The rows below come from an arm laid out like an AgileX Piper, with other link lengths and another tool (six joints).
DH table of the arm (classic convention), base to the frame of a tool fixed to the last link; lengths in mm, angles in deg. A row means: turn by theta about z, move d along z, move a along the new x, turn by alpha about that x. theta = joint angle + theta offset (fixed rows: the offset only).
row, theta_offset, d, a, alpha
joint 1, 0, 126.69, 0, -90
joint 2, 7.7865, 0, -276.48, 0
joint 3, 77.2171, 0, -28.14, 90
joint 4, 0, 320.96, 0, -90
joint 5, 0, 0, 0, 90
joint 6, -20.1, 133.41, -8.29, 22.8
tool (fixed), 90, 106.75, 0, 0
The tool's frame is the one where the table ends.
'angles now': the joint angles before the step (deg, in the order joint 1, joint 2, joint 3, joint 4, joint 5, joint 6). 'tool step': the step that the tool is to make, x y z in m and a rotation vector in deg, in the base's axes. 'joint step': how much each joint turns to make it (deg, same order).
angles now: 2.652 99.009 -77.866 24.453 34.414 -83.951
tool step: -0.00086 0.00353 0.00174 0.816 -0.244 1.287
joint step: -0.353 -0.001 0.001 2.833 0.534 -3.059
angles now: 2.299 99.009 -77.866 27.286 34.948 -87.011
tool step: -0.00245 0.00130 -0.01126 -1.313 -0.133 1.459
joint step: 0.000 0.246 1.511 0.869 -1.156 -3.096
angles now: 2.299 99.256 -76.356 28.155 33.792 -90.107
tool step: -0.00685 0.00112 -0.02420 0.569 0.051 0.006
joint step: 0.000 -0.001 4.568 4.511 -3.815 -4.681
